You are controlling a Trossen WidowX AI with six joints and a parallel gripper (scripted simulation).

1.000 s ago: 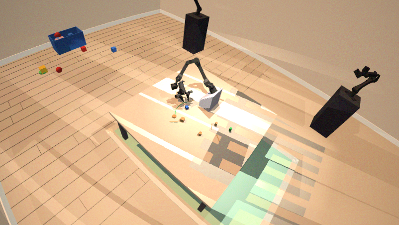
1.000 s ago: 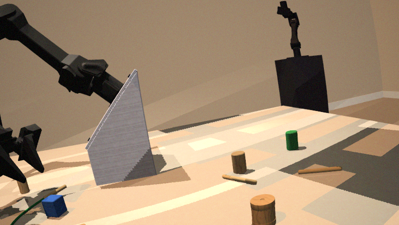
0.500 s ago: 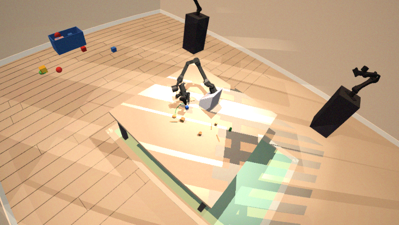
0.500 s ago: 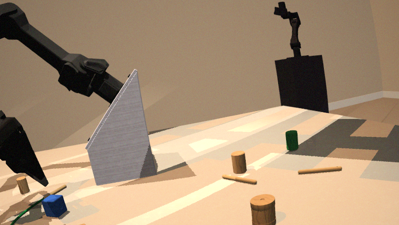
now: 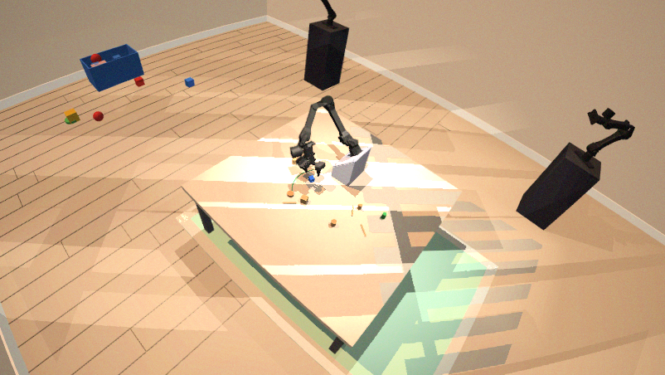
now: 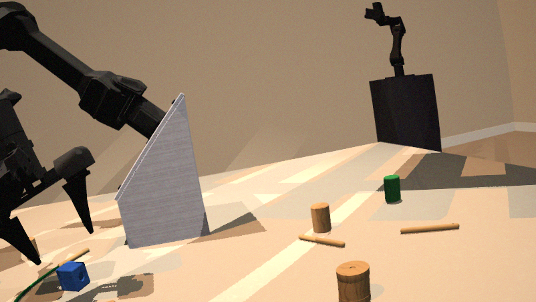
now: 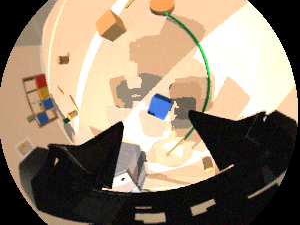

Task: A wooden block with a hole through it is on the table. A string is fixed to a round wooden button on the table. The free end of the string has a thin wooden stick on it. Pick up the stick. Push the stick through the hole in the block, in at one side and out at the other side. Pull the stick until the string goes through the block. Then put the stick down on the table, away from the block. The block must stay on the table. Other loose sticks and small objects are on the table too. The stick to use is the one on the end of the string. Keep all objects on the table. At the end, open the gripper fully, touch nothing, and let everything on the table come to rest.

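Right now the blue cube is 40 mm below my gripper tip. The rest, counted from my gripper tip: round wooden button 180 mm ahead, 40 mm below; wooden peg 140 mm to the right, 140 mm behind, 30 mm below; wooden block 150 mm ahead, 90 mm to the left, 30 mm below.
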